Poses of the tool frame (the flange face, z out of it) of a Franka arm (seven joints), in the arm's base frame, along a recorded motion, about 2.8 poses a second.
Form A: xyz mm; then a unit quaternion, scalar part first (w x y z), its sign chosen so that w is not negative.
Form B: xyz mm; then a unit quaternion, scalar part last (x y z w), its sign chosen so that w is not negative. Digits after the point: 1 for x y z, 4 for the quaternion.
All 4 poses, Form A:
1: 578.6 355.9 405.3 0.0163 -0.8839 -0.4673 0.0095
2: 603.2 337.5 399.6 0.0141 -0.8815 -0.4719 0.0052
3: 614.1 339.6 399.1 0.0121 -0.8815 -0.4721 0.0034
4: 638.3 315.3 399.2 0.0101 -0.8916 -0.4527 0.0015
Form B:
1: 578.6 355.9 405.3 -0.8839 -0.4673 0.0095 0.0163
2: 603.2 337.5 399.6 -0.8815 -0.4719 0.0052 0.0141
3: 614.1 339.6 399.1 -0.8815 -0.4721 0.0034 0.0121
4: 638.3 315.3 399.2 -0.8916 -0.4527 0.0015 0.0101
